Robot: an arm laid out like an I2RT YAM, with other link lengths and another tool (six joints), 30 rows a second.
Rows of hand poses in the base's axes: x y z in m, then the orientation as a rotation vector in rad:
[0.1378 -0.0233 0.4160 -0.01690 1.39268 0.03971]
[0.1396 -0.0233 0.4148 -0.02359 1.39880 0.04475]
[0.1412 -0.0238 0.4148 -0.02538 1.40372 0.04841]
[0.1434 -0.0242 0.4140 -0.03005 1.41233 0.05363]
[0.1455 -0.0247 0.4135 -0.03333 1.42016 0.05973]
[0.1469 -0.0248 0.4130 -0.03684 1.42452 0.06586]
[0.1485 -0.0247 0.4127 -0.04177 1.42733 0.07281]
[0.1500 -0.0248 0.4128 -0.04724 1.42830 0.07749]
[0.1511 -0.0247 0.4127 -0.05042 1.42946 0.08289]
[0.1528 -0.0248 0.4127 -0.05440 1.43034 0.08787]
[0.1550 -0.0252 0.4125 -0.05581 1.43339 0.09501]
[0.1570 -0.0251 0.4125 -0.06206 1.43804 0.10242]
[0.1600 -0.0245 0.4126 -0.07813 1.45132 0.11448]
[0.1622 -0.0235 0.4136 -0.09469 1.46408 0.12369]
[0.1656 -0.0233 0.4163 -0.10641 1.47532 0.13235]
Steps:
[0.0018 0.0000 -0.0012 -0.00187 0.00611 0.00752]
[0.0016 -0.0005 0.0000 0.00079 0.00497 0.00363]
[0.0022 -0.0004 -0.0008 -0.00040 0.00865 0.00643]
[0.0021 -0.0005 -0.0005 0.00111 0.00792 0.00621]
[0.0014 -0.0001 -0.0005 0.00108 0.00446 0.00636]
[0.0016 0.0001 -0.0003 0.00064 0.00292 0.00778]
[0.0015 -0.0001 0.0001 -0.00102 0.00101 0.00653]
[0.0011 0.0001 -0.0001 0.00099 0.00129 0.00565]
[0.0017 -0.0001 0.0000 0.00019 0.00098 0.00584]
[0.0022 -0.0004 -0.0002 0.00316 0.00331 0.00577]
[0.0020 0.0001 0.0000 -0.00010 0.00480 0.00886]
[0.0030 0.0006 0.0001 -0.00454 0.01340 0.01793]
[0.0022 0.0010 0.0010 -0.00655 0.01278 0.01623]
[0.0034 0.0002 0.0027 -0.00349 0.01144 0.01288]

